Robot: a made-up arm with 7 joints. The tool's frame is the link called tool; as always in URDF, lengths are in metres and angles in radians. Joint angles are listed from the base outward. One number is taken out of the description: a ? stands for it. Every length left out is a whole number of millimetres.
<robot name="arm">
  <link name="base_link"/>
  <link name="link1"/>
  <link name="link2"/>
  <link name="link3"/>
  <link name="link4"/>
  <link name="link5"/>
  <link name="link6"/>
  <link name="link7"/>
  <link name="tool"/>
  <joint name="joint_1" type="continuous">
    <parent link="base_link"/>
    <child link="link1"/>
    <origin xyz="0 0.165 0"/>
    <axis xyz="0 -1 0"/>
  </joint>
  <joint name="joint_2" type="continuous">
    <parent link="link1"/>
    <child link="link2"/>
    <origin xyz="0 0 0"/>
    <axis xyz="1 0 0"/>
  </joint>
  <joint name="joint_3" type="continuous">
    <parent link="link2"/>
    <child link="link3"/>
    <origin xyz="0 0 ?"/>
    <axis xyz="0 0 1"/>
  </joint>
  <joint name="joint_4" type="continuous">
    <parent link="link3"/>
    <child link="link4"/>
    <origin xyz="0 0 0"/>
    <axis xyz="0 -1 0"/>
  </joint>
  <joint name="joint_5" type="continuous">
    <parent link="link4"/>
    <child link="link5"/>
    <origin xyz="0 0 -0.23"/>
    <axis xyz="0 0 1"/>
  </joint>
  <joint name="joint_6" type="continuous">
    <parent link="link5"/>
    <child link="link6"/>
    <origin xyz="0 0 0"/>
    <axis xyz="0 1 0"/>
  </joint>
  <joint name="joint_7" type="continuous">
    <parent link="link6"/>
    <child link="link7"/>
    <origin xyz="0 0 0"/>
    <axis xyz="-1 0 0"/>
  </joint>
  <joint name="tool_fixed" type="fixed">
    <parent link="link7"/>
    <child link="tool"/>
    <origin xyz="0 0 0"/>
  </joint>
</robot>
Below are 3 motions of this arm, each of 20 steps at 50 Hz.
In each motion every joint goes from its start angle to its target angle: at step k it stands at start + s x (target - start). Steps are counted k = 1, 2, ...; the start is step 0. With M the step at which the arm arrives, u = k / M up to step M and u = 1 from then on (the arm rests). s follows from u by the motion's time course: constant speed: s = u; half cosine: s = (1 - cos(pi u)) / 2; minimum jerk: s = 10 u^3 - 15 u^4 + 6 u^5.
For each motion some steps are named. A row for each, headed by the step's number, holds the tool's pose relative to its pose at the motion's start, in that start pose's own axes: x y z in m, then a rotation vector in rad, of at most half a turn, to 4 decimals.
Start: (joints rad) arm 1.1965 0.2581 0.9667 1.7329 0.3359 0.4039 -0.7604
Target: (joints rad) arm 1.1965 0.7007 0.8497 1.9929 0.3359 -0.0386 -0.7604
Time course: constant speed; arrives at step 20
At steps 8, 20:
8: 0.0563 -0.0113 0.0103 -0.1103 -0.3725 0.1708
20: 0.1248 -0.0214 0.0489 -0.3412 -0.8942 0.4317

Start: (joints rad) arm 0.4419 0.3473 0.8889 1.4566 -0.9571 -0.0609 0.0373
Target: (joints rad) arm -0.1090 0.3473 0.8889 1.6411 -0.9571 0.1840 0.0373
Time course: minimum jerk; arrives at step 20
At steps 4, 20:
4: -0.0035 -0.0003 0.0041 -0.0128 0.0130 -0.0232
20: -0.0500 0.0111 0.0686 -0.1960 0.1940 -0.4111

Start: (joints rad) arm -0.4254 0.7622 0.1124 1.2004 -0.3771 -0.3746 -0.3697
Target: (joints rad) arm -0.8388 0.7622 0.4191 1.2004 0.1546 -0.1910 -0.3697
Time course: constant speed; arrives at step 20
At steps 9, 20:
9: -0.0261 0.0094 0.0397 0.0561 0.2775 0.1213
20: -0.0519 0.0312 0.0876 0.1431 0.6015 0.2411

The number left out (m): -0.206
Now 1 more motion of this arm.
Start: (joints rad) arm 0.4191 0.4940 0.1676 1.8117 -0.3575 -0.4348 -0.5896
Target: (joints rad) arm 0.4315 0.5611 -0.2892 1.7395 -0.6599 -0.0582 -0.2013
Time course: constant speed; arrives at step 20
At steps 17, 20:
17: 0.0200 -0.0590 0.0462 -0.7450 0.1166 -0.1887
20: 0.0245 -0.0668 0.0568 -0.8698 0.1284 -0.2299

